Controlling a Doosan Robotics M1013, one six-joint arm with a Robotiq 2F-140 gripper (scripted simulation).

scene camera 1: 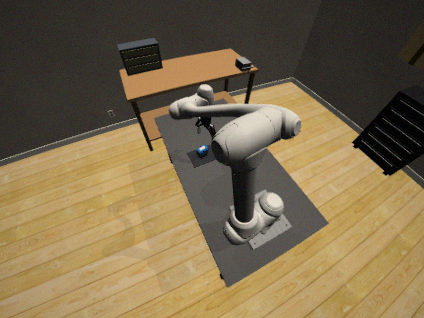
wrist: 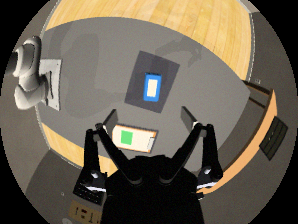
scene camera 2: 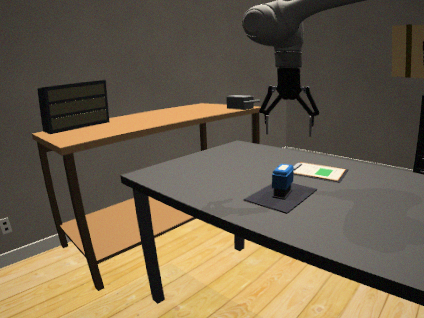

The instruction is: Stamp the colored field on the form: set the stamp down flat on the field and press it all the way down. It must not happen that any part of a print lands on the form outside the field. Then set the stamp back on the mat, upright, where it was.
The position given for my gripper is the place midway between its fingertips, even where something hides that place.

In view: my gripper [scene camera 2: 289, 134] and a tan form [scene camera 2: 315, 171].
My gripper shows as well in the wrist view [wrist: 149, 113].
